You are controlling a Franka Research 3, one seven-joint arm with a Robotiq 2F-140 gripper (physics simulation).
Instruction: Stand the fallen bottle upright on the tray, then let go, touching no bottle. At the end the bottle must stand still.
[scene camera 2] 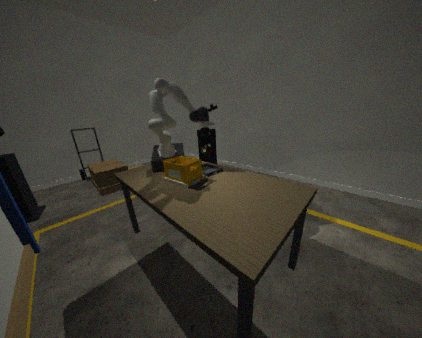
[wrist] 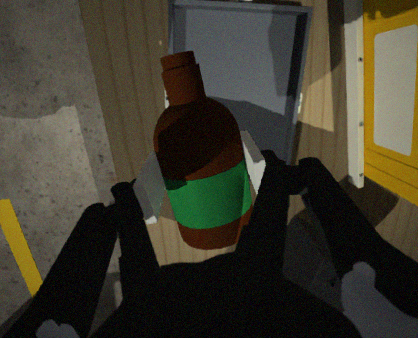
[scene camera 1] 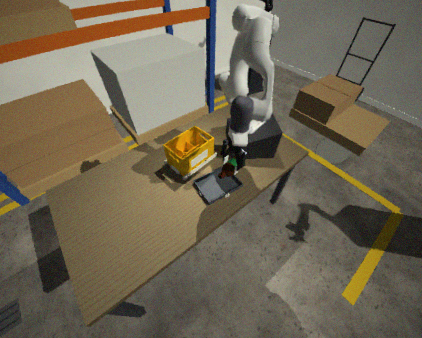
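Observation:
A brown bottle with a green label (scene camera 1: pixel 227 171) (wrist: pixel 200 135) is held off the table in my gripper (scene camera 1: pixel 231 162) (wrist: pixel 201 156). My gripper is shut on it, one pale pad on each side of the label. The bottle is tilted, not upright: in scene camera 1 its neck end points down and left, towards the tray. The grey tray (scene camera 1: pixel 210 190) (scene camera 2: pixel 212 171) (wrist: pixel 225 45) lies flat on the table, and the bottle hangs at its robot-side end. In the wrist view the bottle's neck overlaps the tray's left side. In scene camera 2 the bottle is small and dark.
A yellow crate (scene camera 1: pixel 179 161) (scene camera 2: pixel 180 172) (wrist: pixel 390 162) stands on a pale base beside the tray, close to the gripper. The table (scene camera 1: pixel 125 225) (scene camera 2: pixel 235 210) has its long edge near the tray. The black robot pedestal (scene camera 1: pixel 267 137) stands behind the gripper.

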